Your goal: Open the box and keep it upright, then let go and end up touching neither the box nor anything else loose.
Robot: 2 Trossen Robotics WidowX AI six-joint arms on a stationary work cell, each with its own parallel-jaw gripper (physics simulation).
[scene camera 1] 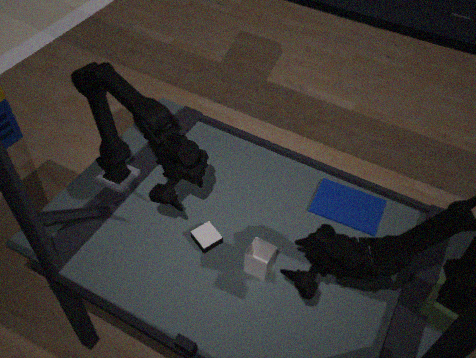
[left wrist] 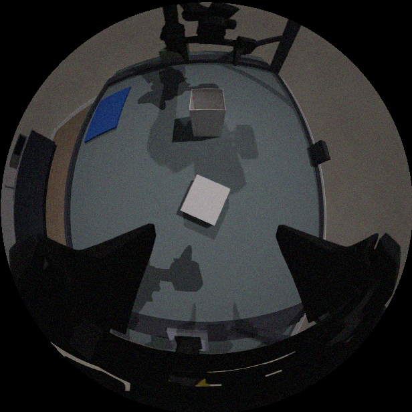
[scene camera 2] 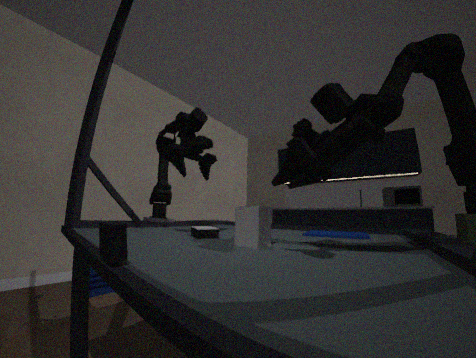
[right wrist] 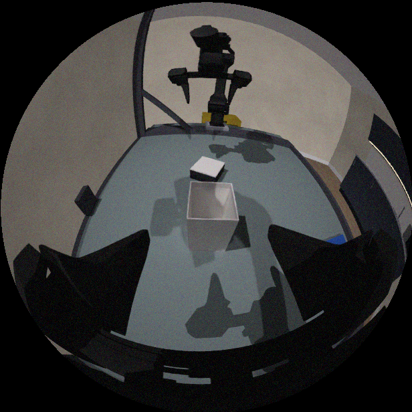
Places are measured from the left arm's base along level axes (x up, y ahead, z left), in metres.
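Where they show: left gripper, fingertip midpoint: (scene camera 1: 191, 198) (scene camera 2: 196, 178); right gripper, fingertip midpoint: (scene camera 1: 288, 256) (scene camera 2: 281, 185); left arm's base at its link origin: (scene camera 1: 117, 174) (scene camera 2: 158, 218); right arm's base at its link origin: (scene camera 1: 453, 299).
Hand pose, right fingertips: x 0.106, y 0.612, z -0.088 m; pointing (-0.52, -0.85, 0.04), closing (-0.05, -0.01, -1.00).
Each offset is from my right fingertips to the top centre of the thing. Level surfaces: height alone.
The white box {dx -0.046, dy -0.077, dz +0.013 m} (scene camera 1: 260, 261) (scene camera 2: 250, 227) (left wrist: 207, 121) (right wrist: 211, 234) stands upright on the table, its top open and its inside showing in both wrist views. Its white lid {dx -0.111, dy -0.253, dz +0.025 m} (scene camera 1: 206, 235) (scene camera 2: 205, 231) (left wrist: 205, 199) (right wrist: 208, 166) lies on the table apart from the box, to its left in scene camera 1. My left gripper (scene camera 1: 194, 201) (scene camera 2: 194, 177) (left wrist: 218, 231) (right wrist: 208, 103) is open and empty, in the air above the table, apart from the lid. My right gripper (scene camera 1: 289, 257) (right wrist: 209, 234) is open and empty, raised in the air on the right of the box and apart from it.
A flat blue mat {dx -0.132, dy +0.077, dz +0.344 m} (scene camera 1: 348, 206) (scene camera 2: 336, 234) (left wrist: 109, 114) lies on the table {dx -0.139 m} (scene camera 1: 150, 280) near its far edge in scene camera 1. A small dark block {dx -0.082, dy -0.139, dz -0.278 m} (scene camera 1: 186, 344) (scene camera 2: 113, 244) (left wrist: 319, 153) (right wrist: 86, 200) is at the near edge. A dark frame post (scene camera 1: 47, 250) (scene camera 2: 92, 115) rises at the left.
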